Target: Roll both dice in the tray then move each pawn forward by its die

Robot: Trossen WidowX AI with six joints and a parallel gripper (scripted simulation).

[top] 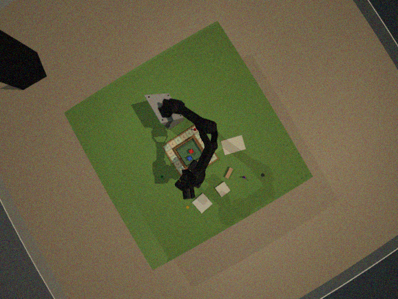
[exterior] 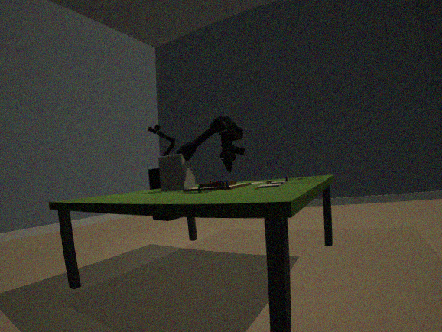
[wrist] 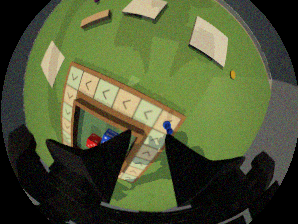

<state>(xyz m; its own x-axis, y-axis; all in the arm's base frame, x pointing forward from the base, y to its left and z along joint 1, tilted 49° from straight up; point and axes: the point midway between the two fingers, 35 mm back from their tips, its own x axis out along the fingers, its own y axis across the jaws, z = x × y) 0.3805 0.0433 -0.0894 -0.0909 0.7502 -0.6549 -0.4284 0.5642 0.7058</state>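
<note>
The blue pawn is 60 mm below my gripper tip and 40 mm to the right of it. Round my gripper tip: wooden block 230 mm to the left, 120 mm ahead, 80 mm below; red pawn 240 mm behind, 160 mm to the left, 60 mm below; green pawn 190 mm to the right, 70 mm below, 60 mm behind.
</note>
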